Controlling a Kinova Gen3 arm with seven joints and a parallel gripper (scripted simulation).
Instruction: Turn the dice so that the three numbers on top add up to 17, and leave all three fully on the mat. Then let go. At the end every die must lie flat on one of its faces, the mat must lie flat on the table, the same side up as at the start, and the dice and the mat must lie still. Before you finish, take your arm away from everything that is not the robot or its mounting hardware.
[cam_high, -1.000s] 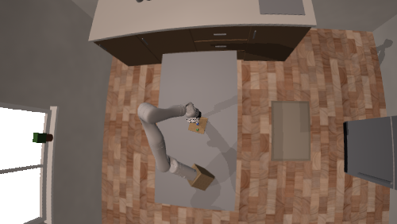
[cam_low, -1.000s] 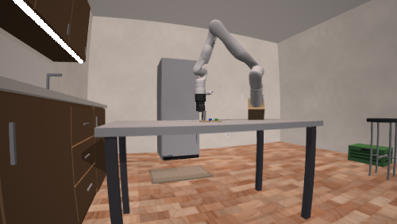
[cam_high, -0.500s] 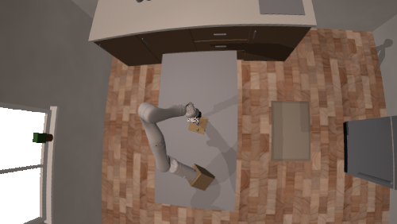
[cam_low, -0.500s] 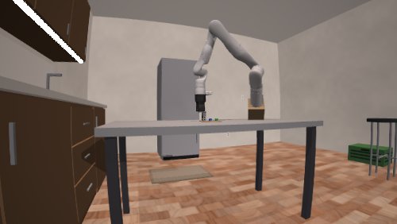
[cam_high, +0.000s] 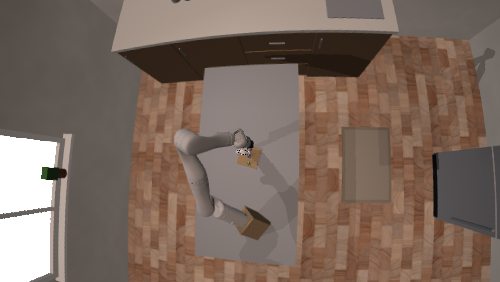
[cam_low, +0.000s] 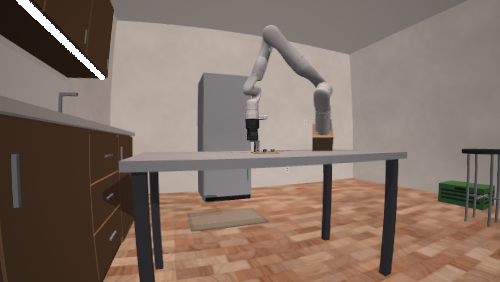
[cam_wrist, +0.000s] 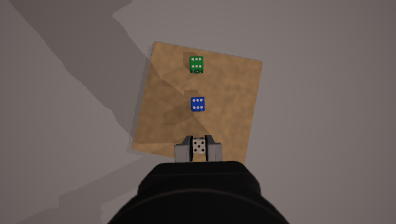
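Now: hand 1 cm above the white die. From my hand the other things lie so: tan mat: 5 cm behind, 2 cm below, 1 cm to the right; then blue die: 5 cm behind, 1 cm to the right, 1 cm below; then green die: 9 cm behind, 2 cm to the right, 1 cm below.
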